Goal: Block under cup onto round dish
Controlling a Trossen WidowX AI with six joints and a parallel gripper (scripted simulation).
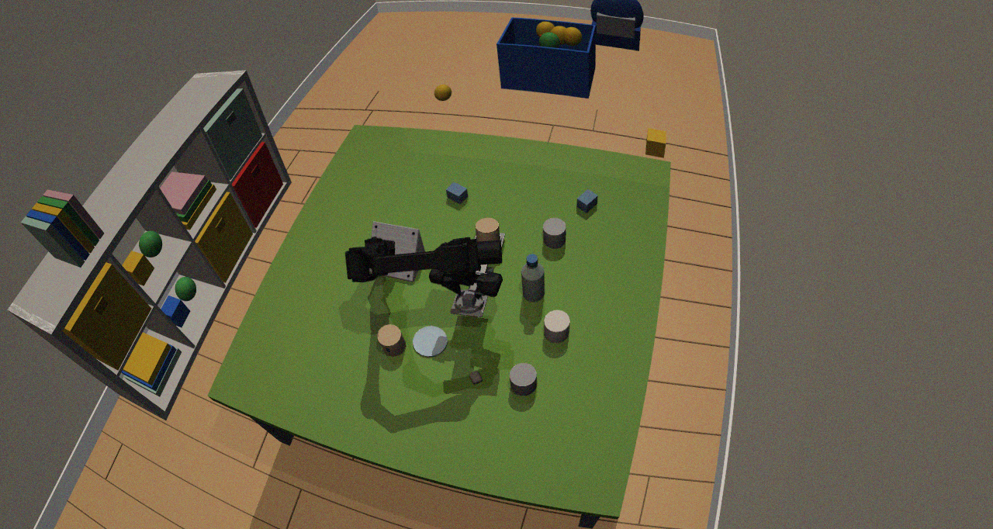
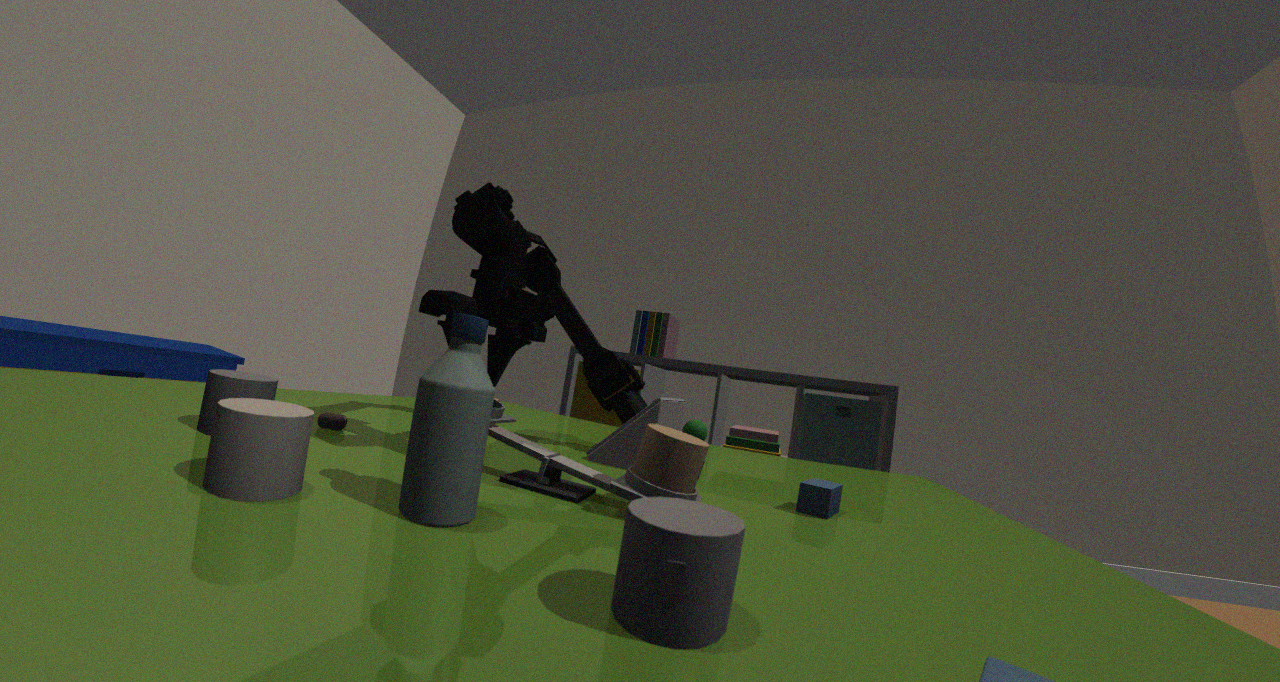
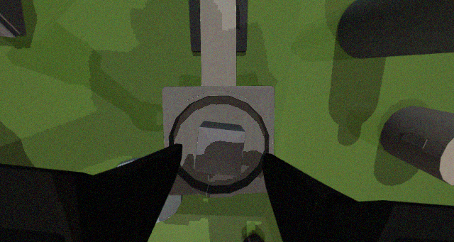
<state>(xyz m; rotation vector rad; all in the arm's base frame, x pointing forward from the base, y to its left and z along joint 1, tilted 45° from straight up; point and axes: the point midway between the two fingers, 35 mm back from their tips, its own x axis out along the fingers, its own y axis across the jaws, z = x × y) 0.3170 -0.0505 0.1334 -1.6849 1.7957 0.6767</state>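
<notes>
The grey block lies 2 cm below my gripper tip. From my gripper tip the other things lie so: pale round dish: 11 cm to the right, 10 cm below, 10 cm behind; then balance: 12 cm to the left, 6 cm below, 1 cm behind; then grey bottle: 15 cm ahead, 11 cm to the left, 1 cm above.
</notes>
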